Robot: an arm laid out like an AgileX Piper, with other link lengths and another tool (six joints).
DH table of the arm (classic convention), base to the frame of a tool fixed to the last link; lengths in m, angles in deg. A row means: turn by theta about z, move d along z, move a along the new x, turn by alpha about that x. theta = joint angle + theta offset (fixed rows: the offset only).
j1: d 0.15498; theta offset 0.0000; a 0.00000; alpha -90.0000
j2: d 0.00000; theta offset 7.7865; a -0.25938; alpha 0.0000
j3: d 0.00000; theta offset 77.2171; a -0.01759; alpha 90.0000
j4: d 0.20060; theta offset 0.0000; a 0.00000; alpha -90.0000
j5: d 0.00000; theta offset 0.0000; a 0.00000; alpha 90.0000
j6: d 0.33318; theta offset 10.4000; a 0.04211; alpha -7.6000
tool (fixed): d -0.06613; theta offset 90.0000; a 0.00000; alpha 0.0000
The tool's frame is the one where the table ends.
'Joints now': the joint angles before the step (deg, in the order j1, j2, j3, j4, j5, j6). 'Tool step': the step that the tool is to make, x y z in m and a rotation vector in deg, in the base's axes. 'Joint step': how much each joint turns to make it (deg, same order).
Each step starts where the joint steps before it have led.
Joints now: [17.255 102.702 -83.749 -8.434 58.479 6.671]
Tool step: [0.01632 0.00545 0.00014 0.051 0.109 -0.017]
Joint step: [0.000 3.977 -6.025 0.265 2.115 -0.360]
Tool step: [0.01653 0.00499 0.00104 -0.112 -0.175 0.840]
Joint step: [0.001 3.779 -6.195 0.284 2.149 -1.256]
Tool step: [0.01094 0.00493 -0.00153 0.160 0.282 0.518]
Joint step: [-0.001 3.127 -4.780 0.548 1.785 -0.884]
